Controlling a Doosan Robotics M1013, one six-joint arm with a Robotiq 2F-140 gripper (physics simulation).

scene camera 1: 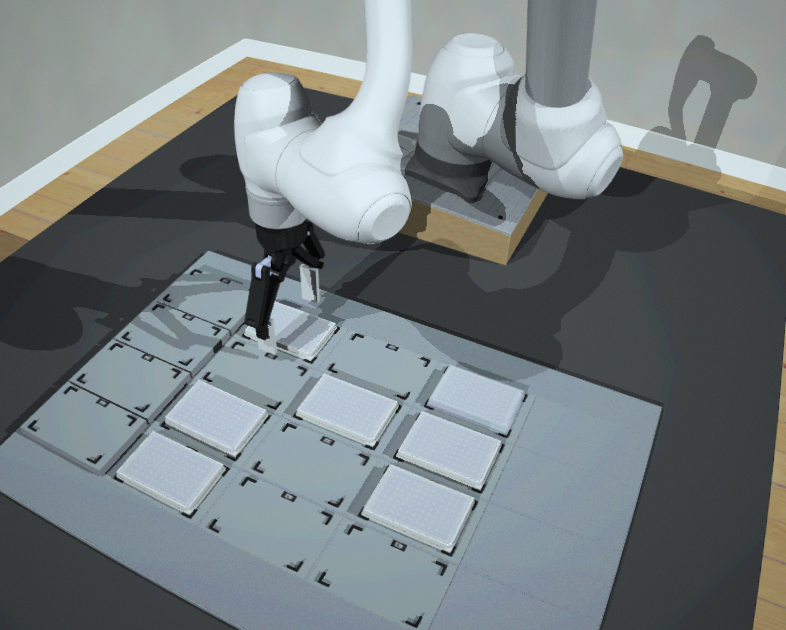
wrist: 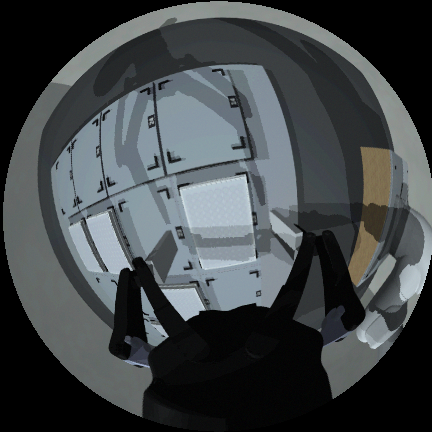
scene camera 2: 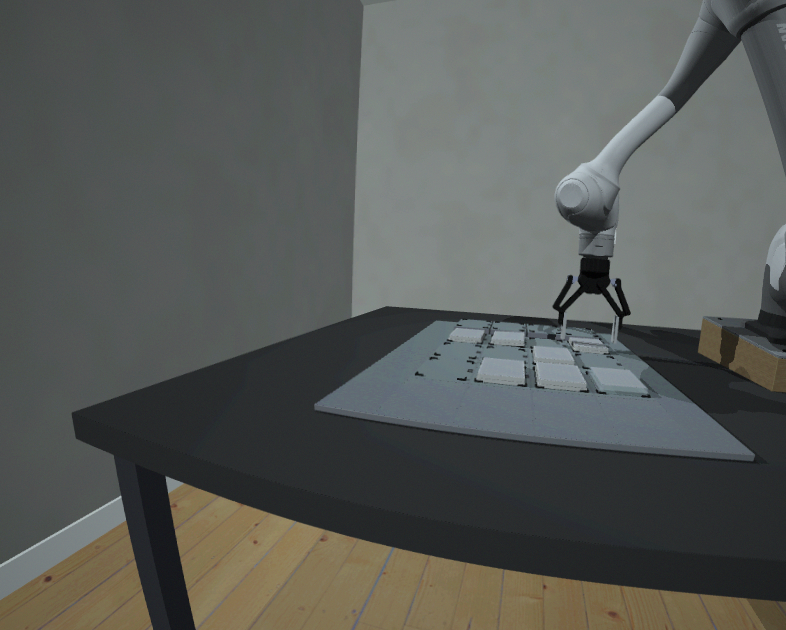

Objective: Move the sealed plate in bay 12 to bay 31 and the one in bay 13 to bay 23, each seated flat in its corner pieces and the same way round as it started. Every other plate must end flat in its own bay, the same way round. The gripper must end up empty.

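Places are measured from the arm's base along level axes (x ahead, y left, z up), in metres.
Pixels of known places: gripper, fingertip midpoint: [scene camera 1: 290, 324] [wrist: 221, 230] [scene camera 2: 588, 340]; arm's base, link origin: [scene camera 1: 452, 166] [wrist: 394, 224].
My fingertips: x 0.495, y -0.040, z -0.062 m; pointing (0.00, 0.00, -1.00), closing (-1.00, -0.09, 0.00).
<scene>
Ahead of a thing's pixels: the offset from my fingertips to its top centre. "spot": to the spot under its first point. Level surfaces: height alone.
Several white plates lie flat in bays on the grey board. I cannot read the bay numbers surely. One plate {0.000 m ahead, 0.000 m left, 0.005 m down} [scene camera 1: 318, 327] [scene camera 2: 587, 343] [wrist: 218, 215] lies at the back, beside the raised strip. My gripper [scene camera 1: 289, 321] [scene camera 2: 588, 336] [wrist: 221, 230] is open and empty, low over this plate, one finger towards each side; no contact shows. In scene camera 1, two plates {0.210 m ahead, 0.018 m left, 0.002 m down} [scene camera 1: 216, 417] {0.320 m ahead, 0.027 m left, 0.005 m down} [scene camera 1: 171, 469] lie further forward in that line. Another plate {0.092 m ahead, 0.172 m left, 0.005 m down} [scene camera 1: 347, 408] lies in the middle line. Three plates {0.028 m back, 0.327 m left, 0.005 m down} [scene camera 1: 476, 397] {0.079 m ahead, 0.336 m left, 0.005 m down} [scene camera 1: 450, 448] {0.185 m ahead, 0.345 m left, 0.005 m down} [scene camera 1: 419, 505] lie in the right line; the rearmost looks more see-through.
The grey board [scene camera 1: 577, 459] [scene camera 2: 459, 410] [wrist: 280, 150] lies on the dark table {0.030 m down} [scene camera 1: 688, 295] [scene camera 2: 262, 420]. Its raised strip {spot: 0.324 m ahead, 0.133 m right, 0.005 m down} [scene camera 1: 88, 420] has four... several bays with black corner pieces and no plates. Plateless bays also lie between the plates. The robot's base block [scene camera 1: 459, 237] [scene camera 2: 741, 347] stands behind.
</scene>
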